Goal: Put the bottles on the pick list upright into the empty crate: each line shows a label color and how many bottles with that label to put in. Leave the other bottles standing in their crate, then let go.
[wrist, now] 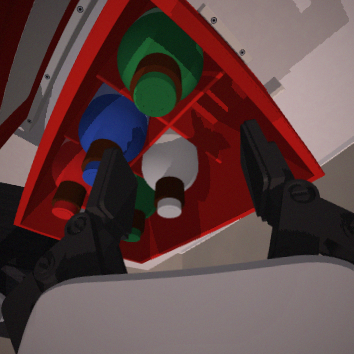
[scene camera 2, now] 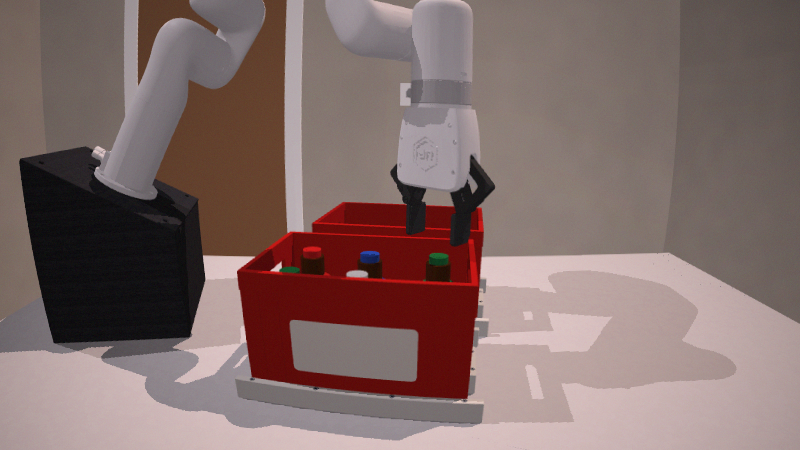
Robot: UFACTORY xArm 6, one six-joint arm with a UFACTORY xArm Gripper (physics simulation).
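Places are measured from the arm's base along level axes (x back, y right, z up), in centimetres.
Where they show: gripper, between the fingertips: (wrist: 182,153) (scene camera 2: 436,238); arm's base, origin of its link: (scene camera 2: 125,184).
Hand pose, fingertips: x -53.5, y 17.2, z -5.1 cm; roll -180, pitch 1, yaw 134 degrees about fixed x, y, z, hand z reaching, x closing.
Each offset is from my fingertips to the top centre of the thing. Level surfaces: height alone.
The near red crate {dx +9.0, dy +0.8, dz -1.8 cm} (scene camera 2: 268,324) (wrist: 295,145) holds upright bottles: a green-capped bottle {dx -0.7, dy -2.3, dz -3.0 cm} (scene camera 2: 439,268) (wrist: 155,92) at the right, a blue-capped one {dx +8.6, dy -3.4, dz -3.0 cm} (scene camera 2: 369,265) (wrist: 112,125), a red-capped one {dx +16.8, dy -5.4, dz -3.0 cm} (scene camera 2: 312,263) (wrist: 68,192), a white-capped one {dx +10.0, dy +4.7, dz -3.0 cm} (scene camera 2: 356,274) (wrist: 170,160) and a second green-capped one {dx +18.5, dy +3.5, dz -3.0 cm} (scene camera 2: 289,270) (wrist: 143,200). Some cells between the dividers hold no bottle. My gripper (scene camera 2: 437,229) (wrist: 182,153) is open and empty above the crates, with its fingers higher than the bottle caps. One finger partly covers the blue bottle in the wrist view. The pick list does not show in these views.
A second red crate {dx +2.9, dy -22.3, dz -1.8 cm} (scene camera 2: 391,227) stands behind the near one; its floor is hidden. White rails {dx +10.6, dy +10.6, dz -16.3 cm} (scene camera 2: 358,400) edge the crates on the pale table {dz -19.3 cm} (scene camera 2: 643,414). The black arm pedestal (scene camera 2: 111,251) stands at the left.
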